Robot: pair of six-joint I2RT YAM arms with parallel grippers.
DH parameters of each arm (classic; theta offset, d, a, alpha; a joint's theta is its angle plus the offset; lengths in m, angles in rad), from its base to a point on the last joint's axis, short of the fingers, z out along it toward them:
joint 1: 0 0.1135 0.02 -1.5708
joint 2: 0 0 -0.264 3.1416
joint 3: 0.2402 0 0.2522 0
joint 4: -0.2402 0 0.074 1.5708
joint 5: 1.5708 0 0 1.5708
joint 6: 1.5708 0.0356 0 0
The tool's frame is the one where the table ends.
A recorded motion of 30 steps. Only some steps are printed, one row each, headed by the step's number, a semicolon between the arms.
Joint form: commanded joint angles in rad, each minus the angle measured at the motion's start. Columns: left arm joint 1, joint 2, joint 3, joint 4, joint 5, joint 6; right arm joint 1, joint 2, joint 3, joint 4, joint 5, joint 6.
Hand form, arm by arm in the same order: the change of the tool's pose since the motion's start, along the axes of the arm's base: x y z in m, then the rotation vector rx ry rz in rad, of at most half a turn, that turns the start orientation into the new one. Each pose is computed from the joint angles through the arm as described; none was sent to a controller.
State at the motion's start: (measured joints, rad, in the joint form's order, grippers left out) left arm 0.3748 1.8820 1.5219 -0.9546 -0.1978 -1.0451; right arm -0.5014 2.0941 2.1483 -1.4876 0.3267 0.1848
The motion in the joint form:
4: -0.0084 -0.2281 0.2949 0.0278 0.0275 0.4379; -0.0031 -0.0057 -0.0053 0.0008 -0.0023 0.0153
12: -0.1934 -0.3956 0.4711 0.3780 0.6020 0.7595; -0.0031 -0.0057 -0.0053 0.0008 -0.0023 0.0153
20: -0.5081 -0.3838 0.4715 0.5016 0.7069 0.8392; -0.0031 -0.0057 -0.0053 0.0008 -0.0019 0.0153
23: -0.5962 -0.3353 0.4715 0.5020 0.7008 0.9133; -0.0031 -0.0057 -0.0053 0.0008 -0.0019 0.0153
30: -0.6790 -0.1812 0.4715 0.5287 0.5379 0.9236; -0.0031 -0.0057 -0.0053 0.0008 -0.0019 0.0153
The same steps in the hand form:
4: -0.0229 -0.0132 0.1708 0.3507 -0.3596 -0.3965; -0.0017 -0.0004 0.0008 0.0008 -0.0074 -0.0171
12: -0.0629 -0.1068 0.3111 0.5774 -1.1291 -1.1637; -0.0017 -0.0004 0.0008 0.0008 -0.0074 -0.0171
20: -0.0620 -0.2013 0.3211 0.5009 -1.3795 -1.5476; -0.0017 -0.0005 0.0008 0.0005 -0.0072 -0.0172
23: -0.0476 -0.2308 0.3074 0.4899 -1.3665 -1.6627; -0.0017 -0.0005 0.0008 0.0005 -0.0072 -0.0172
30: 0.0072 -0.2698 0.2598 0.4668 -1.2094 -1.6394; -0.0017 -0.0005 0.0008 0.0005 -0.0072 -0.0172

